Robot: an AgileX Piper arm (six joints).
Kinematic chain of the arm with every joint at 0, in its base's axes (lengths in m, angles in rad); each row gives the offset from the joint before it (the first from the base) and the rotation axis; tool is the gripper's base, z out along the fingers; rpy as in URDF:
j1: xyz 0 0 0.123 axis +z
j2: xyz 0 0 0 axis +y
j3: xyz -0.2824 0 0.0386 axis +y
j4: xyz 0.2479 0 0.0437 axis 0.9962 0 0.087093
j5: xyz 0 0 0 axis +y
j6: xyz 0.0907 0 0.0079 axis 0.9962 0 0.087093
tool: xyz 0 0 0 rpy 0 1.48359 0
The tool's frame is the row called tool.
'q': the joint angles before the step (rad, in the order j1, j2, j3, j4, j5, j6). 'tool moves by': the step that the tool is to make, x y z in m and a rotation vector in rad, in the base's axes. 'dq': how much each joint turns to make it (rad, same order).
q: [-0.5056 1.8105 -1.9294 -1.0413 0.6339 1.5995]
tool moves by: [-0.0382 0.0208 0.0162 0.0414 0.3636 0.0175]
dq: [0.0044 -0.1034 -0.0045 0.2782 0.2462 -0.5558]
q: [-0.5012 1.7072 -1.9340 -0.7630 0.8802 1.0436]
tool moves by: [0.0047 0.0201 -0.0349 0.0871 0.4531 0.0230]
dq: [0.0757 0.0278 0.0238 0.0218 0.2986 -0.3003]
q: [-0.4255 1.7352 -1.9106 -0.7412 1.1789 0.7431]
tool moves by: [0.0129 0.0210 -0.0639 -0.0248 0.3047 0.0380]
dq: [0.0909 0.0087 0.2378 -0.1425 0.0427 0.0026]
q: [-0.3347 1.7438 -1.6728 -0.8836 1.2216 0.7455]
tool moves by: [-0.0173 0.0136 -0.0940 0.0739 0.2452 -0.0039]
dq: [0.0238 0.0021 0.3511 -0.0395 -0.0379 0.1006]
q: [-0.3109 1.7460 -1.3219 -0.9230 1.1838 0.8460]
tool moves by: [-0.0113 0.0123 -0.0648 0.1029 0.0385 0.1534]
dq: [0.0001 0.0089 0.2361 -0.0108 -0.2464 0.0408]
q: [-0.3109 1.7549 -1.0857 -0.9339 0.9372 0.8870]
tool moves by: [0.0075 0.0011 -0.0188 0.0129 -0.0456 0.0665]
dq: [0.0000 0.0341 0.0352 -0.0583 -0.1191 0.0644]
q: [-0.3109 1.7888 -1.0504 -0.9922 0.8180 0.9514]
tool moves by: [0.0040 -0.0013 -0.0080 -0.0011 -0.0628 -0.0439]
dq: [0.0001 0.0250 0.0040 -0.0434 -0.0274 0.1223]
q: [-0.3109 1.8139 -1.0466 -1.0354 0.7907 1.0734]
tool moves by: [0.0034 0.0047 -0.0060 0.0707 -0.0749 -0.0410]
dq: [0.0020 0.0072 0.0019 0.0585 -0.0515 0.0535]
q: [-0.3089 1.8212 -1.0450 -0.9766 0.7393 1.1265]
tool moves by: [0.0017 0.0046 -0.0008 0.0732 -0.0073 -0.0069]
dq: [-0.0001 -0.0014 -0.0129 0.1134 -0.0139 -0.0715]
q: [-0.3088 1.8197 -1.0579 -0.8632 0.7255 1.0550]
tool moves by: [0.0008 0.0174 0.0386 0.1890 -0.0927 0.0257]
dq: [0.0000 -0.1031 -0.0602 0.3704 0.0163 -0.2839]
